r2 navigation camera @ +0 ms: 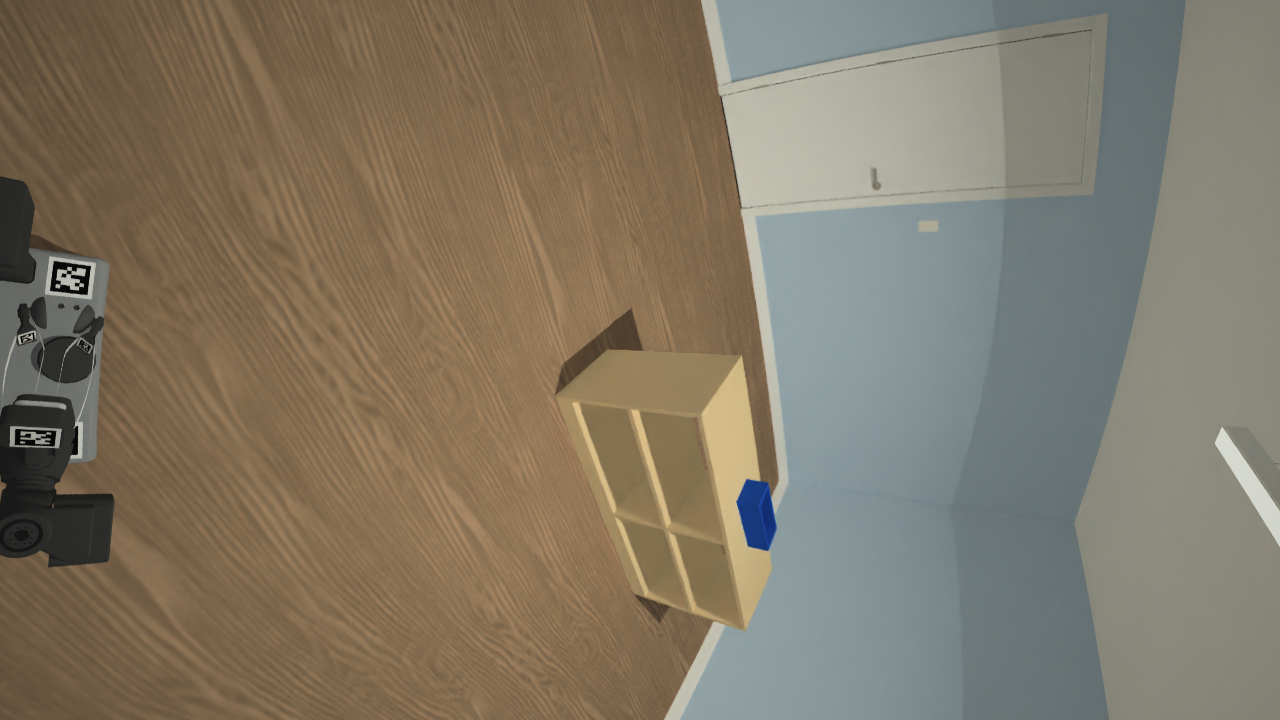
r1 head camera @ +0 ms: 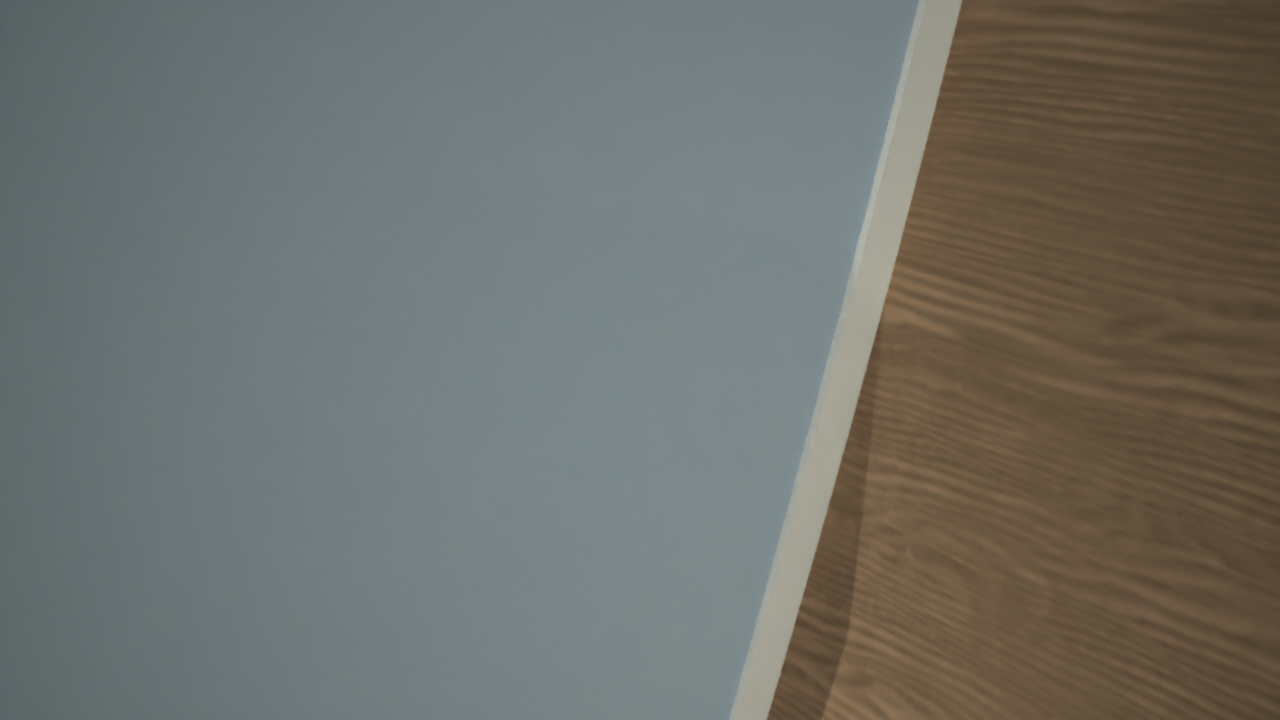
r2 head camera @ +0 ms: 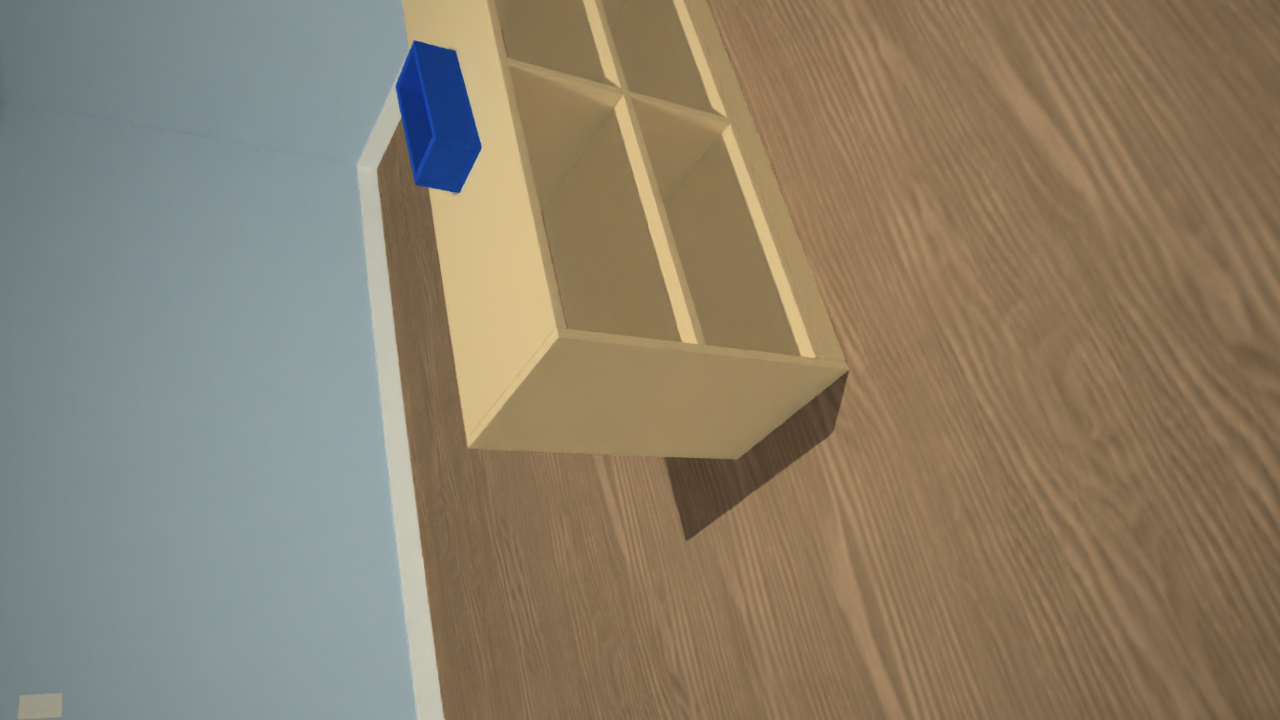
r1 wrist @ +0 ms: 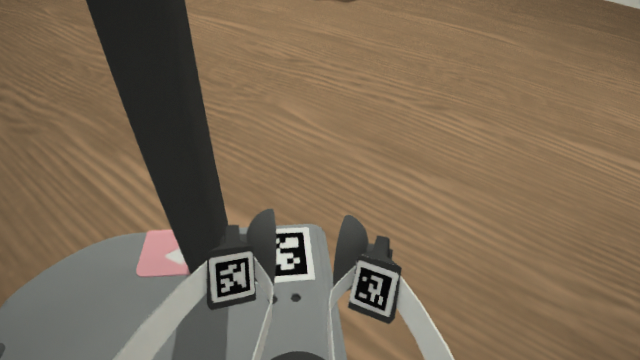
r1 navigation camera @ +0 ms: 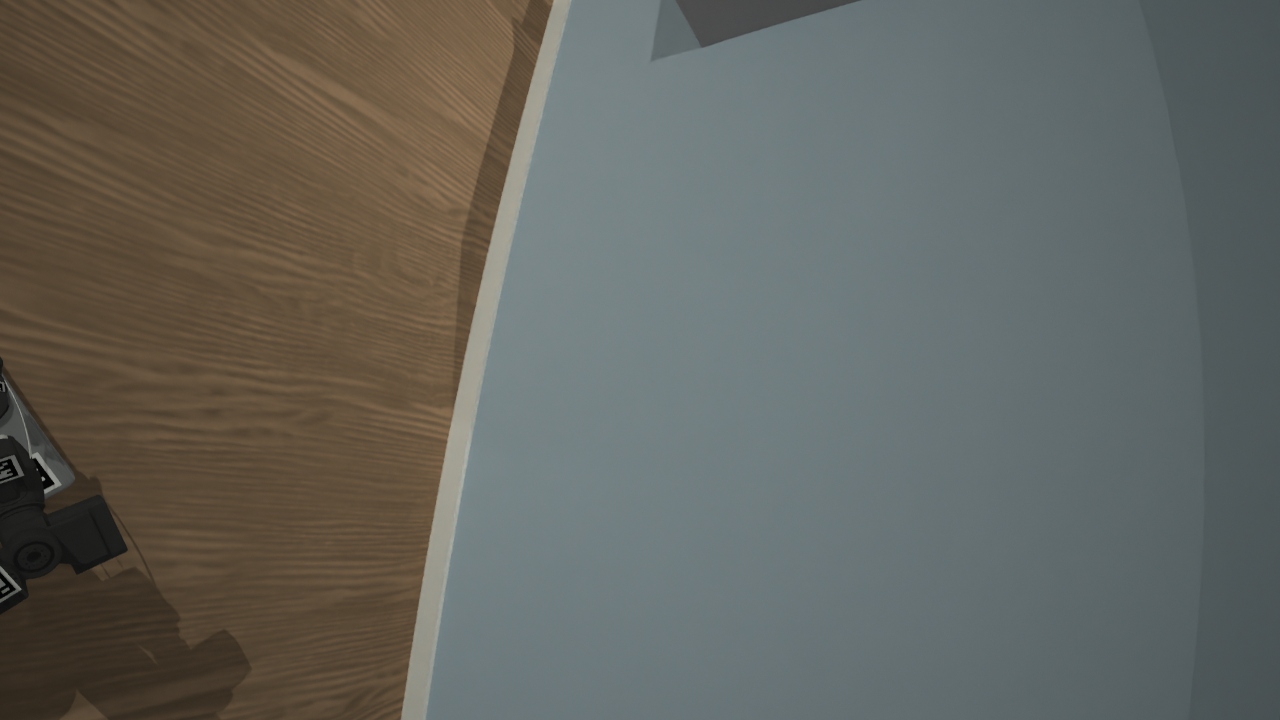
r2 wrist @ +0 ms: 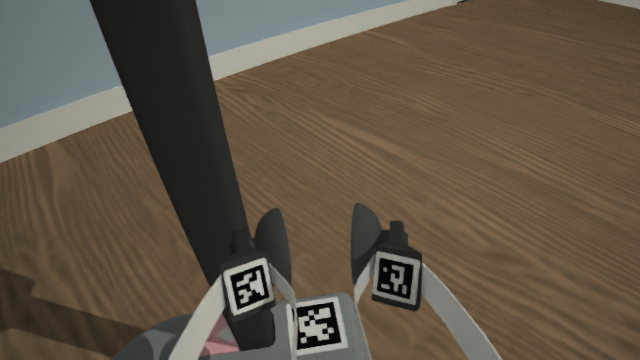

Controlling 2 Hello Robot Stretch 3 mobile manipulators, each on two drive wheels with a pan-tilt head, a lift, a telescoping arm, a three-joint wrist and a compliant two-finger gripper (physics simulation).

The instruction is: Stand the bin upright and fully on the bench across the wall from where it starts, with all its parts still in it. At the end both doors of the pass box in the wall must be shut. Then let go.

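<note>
A blue open-topped bin [r2 head camera: 456, 107] [r2 navigation camera: 751, 514] stands upright on top of a pale wooden shelf unit [r2 head camera: 492, 295] [r2 navigation camera: 662, 376]; no parts show inside it from here. The lower corner of a dark grey box [r1 navigation camera: 742, 17], which looks like the pass box, juts from the wall at the top of the r1 navigation view; its doors do not show. No bench shows. The r1 gripper [r1 wrist: 306, 246] is open and empty above its own base. The r2 gripper [r2 wrist: 320, 242] [r2 navigation camera: 61, 315] is open and empty above its own base, well away from the shelf unit.
A blue wall [r1 head camera: 447, 358] [r1 navigation camera: 805, 402] with a pale skirting stands close to r1. A white room door [r2 navigation camera: 895, 134] with a handle is in the wall beyond the shelf unit. A dark mast [r1 wrist: 165, 125] [r2 wrist: 170, 125] rises beside each gripper.
</note>
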